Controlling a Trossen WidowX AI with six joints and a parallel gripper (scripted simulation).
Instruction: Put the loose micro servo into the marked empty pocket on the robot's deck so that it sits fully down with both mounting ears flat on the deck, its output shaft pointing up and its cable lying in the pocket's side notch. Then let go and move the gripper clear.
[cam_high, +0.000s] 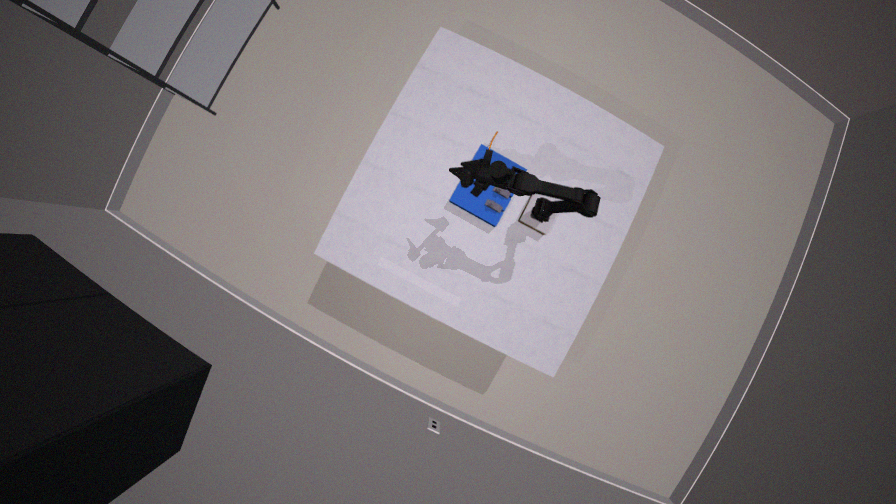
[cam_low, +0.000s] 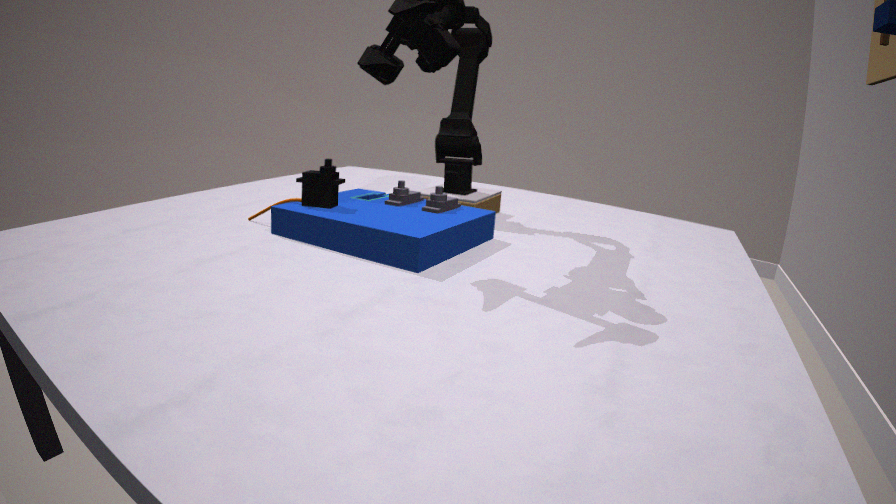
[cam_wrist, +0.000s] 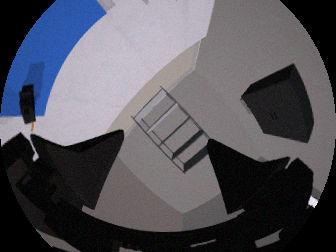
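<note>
The blue deck lies 290 mm below my gripper tip, 100 mm behind it and 70 mm to the right of it.
</note>
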